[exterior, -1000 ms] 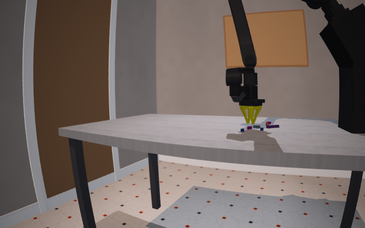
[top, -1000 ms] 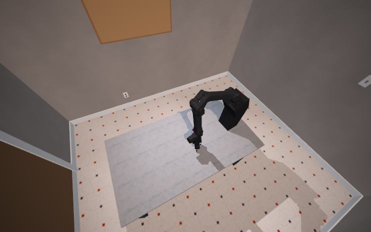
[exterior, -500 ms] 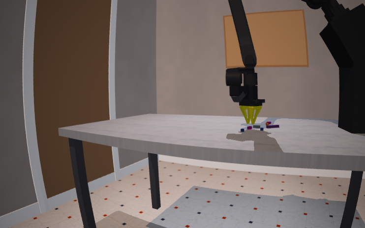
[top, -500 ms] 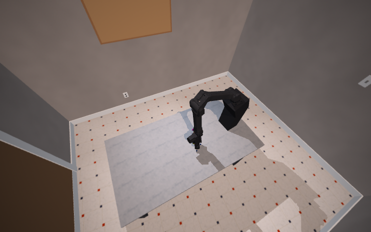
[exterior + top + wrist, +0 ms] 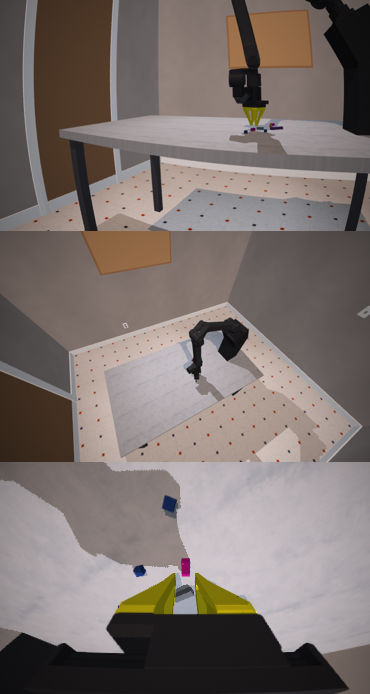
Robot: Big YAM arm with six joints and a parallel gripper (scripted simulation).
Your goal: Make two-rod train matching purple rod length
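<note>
Now: hand 4 cm to the left of the grey rod, 2 cm past it and 2 cm above it. Round my hand: orange rod (12 cm to the right, 4 cm behind, 2 cm below); purple rod (8 cm behind, 7 cm to the right, 2 cm below).
</note>
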